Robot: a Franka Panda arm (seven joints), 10 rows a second.
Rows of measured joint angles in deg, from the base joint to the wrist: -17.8, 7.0, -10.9, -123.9, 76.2, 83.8, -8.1; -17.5, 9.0, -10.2, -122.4, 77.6, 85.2, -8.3; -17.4, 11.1, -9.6, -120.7, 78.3, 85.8, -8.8; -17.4, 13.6, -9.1, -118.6, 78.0, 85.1, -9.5; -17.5, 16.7, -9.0, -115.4, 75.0, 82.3, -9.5; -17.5, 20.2, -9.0, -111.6, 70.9, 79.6, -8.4; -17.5, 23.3, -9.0, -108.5, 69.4, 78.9, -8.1; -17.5, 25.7, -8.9, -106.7, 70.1, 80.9, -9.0
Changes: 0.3, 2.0, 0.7, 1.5, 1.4, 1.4, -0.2; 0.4, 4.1, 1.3, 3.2, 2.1, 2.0, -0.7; 0.4, 6.6, 1.8, 5.3, 1.8, 1.3, -1.4; 0.3, 9.7, 1.9, 8.5, -1.2, -1.5, -1.4; 0.3, 13.2, 1.9, 12.3, -5.3, -4.2, -0.3; 0.3, 16.3, 1.9, 15.4, -6.8, -4.9, 0.0; 0.3, 18.7, 2.0, 17.2, -6.1, -2.9, -0.9
